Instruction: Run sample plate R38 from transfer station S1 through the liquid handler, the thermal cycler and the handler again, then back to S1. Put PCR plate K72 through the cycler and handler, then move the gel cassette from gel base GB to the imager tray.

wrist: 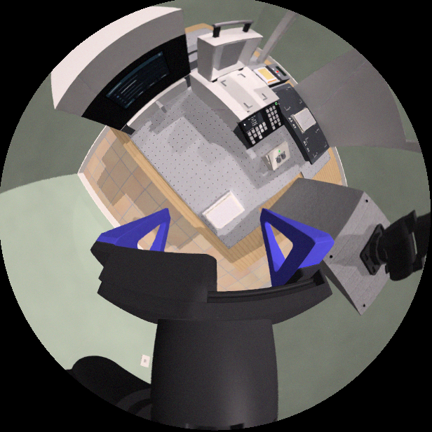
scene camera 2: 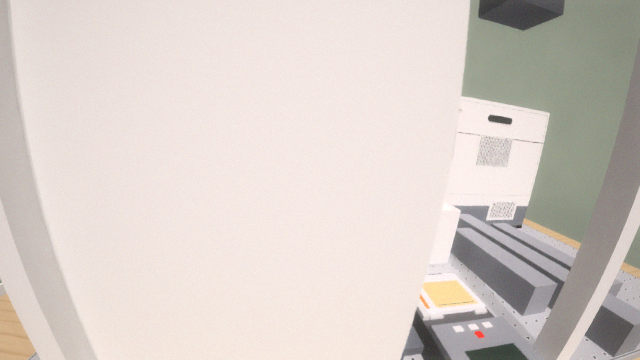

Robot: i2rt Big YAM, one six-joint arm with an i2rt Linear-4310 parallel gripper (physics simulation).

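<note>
My gripper [wrist: 214, 213] has blue fingers spread wide and empty, high above the bench's near edge. A white machine with a keypad, apparently the thermal cycler [wrist: 242, 95], has its lid [wrist: 229, 54] upright. A dark station [wrist: 316, 145] with small corner marks and labels bears a pale plate [wrist: 304, 120]; its name is too small to read. The yellow gel cassette [scene camera 2: 450, 294] [wrist: 265, 75] sits by the dark gel base [scene camera 2: 447, 336] [wrist: 278, 73]. A shallow white tray [wrist: 223, 210] lies at the bench's near corner. I cannot tell R38 from K72.
A large white cabinet with a black screen [wrist: 140, 82] stands at upper left in the wrist view. A small box with two knobs [wrist: 278, 156] stands before the keypad. A grey block [wrist: 320, 200] is at right. A white panel [scene camera 2: 240, 175] blocks much of the scene view; grey bars [scene camera 2: 505, 265] lie beyond.
</note>
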